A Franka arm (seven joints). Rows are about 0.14 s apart.
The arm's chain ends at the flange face. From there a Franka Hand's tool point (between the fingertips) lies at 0.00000 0.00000 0.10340 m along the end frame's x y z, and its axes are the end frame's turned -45 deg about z.
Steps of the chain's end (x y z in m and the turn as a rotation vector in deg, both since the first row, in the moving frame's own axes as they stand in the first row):
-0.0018 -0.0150 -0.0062 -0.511 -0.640 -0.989
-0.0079 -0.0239 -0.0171 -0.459 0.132 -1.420
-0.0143 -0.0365 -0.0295 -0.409 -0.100 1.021
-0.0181 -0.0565 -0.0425 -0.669 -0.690 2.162
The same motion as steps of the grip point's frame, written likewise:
0.0079 -0.0120 -0.0062 0.091 -0.814 -0.989
0.0109 -0.0217 -0.0171 -0.418 -0.231 -1.420
0.0150 -0.0355 -0.0295 -0.218 -0.360 1.021
0.0254 -0.0528 -0.0425 0.015 -0.961 2.162

